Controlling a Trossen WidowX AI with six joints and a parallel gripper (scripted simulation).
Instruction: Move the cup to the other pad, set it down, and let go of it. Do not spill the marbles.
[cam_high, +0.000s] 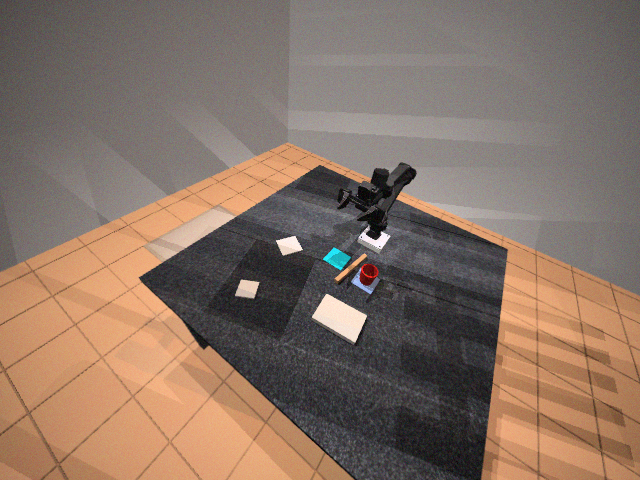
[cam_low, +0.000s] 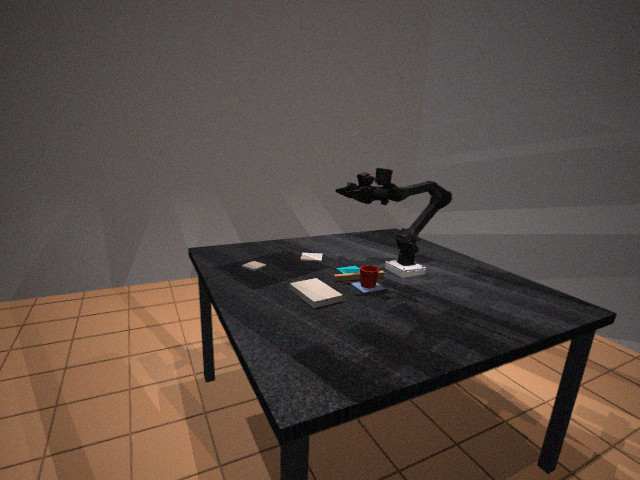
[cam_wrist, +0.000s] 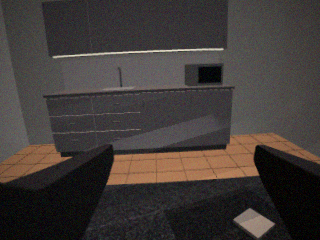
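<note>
Right now my gripper tip is 90 mm past the red cup, 130 mm to the right of it and 320 mm above it. Round my gripper tip: cyan pad: 100 mm behind, 40 mm to the right, 370 mm below; then pale blue pad: 80 mm behind, 130 mm to the left, 370 mm below; then wooden bar: 90 mm behind, 40 mm to the left, 360 mm below.
</note>
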